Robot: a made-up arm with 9 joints. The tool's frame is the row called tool.
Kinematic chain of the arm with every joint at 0, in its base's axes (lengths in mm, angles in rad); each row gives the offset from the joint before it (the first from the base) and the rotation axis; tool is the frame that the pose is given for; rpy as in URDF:
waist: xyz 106 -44 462 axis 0.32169 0.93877 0.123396
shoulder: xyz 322 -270 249 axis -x
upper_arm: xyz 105 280 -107 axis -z
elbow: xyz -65 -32 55 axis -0.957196 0.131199 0.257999
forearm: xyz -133 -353 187 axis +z
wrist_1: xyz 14 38 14 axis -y
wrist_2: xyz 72 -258 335 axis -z
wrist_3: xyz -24 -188 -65 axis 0.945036 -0.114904 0.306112
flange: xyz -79 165 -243 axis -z
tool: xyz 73 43 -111 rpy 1.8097 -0.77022 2.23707
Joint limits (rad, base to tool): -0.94..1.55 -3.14..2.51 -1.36..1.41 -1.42..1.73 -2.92..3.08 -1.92..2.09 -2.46..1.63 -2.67..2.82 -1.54..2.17
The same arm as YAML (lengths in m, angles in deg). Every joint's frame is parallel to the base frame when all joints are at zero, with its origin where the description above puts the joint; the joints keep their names.
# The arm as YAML. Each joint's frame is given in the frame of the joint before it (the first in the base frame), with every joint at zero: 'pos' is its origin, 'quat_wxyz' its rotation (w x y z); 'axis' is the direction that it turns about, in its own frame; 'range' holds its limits. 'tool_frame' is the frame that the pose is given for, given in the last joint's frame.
length_unit: m
angle_unit: deg
joints:
  - joint: waist
    pos: [0.106, -0.044, 0.462]
    quat_wxyz: [1.0, 0.0, 0.0, 0.0]
    axis: [0.32169, 0.93877, 0.123396]
    range: [-53.86, 88.81]
  - joint: shoulder
    pos: [0.322, -0.27, 0.249]
    quat_wxyz: [1.0, 0.0, 0.0, 0.0]
    axis: [-1.0, 0.0, 0.0]
    range: [-179.91, 143.81]
  - joint: upper_arm
    pos: [0.105, 0.28, -0.107]
    quat_wxyz: [1.0, 0.0, 0.0, 0.0]
    axis: [0.0, 0.0, -1.0]
    range: [-77.92, 80.79]
  - joint: elbow
    pos: [-0.065, -0.032, 0.055]
    quat_wxyz: [1.0, 0.0, 0.0, 0.0]
    axis: [-0.957196, 0.131199, 0.257999]
    range: [-81.36, 99.12]
  - joint: forearm
    pos: [-0.133, -0.353, 0.187]
    quat_wxyz: [1.0, 0.0, 0.0, 0.0]
    axis: [0.0, 0.0, 1.0]
    range: [-167.3, 176.47]
  - joint: wrist_1
    pos: [0.014, 0.038, 0.014]
    quat_wxyz: [1.0, 0.0, 0.0, 0.0]
    axis: [0.0, -1.0, 0.0]
    range: [-110.01, 119.75]
  - joint: wrist_2
    pos: [0.072, -0.258, 0.335]
    quat_wxyz: [1.0, 0.0, 0.0, 0.0]
    axis: [0.0, 0.0, -1.0]
    range: [-140.95, 93.39]
  - joint: wrist_3
    pos: [-0.024, -0.188, -0.065]
    quat_wxyz: [1.0, 0.0, 0.0, 0.0]
    axis: [0.945036, -0.114904, 0.306112]
    range: [-152.98, 161.57]
  - joint: flange
    pos: [-0.079, 0.165, -0.243]
    quat_wxyz: [1.0, 0.0, 0.0, 0.0]
    axis: [0.0, 0.0, -1.0]
    range: [-88.24, 124.33]
tool_frame:
  pos: [0.073, 0.043, -0.111]
  quat_wxyz: [0.01549, -0.527211, -0.554051, -0.644078]

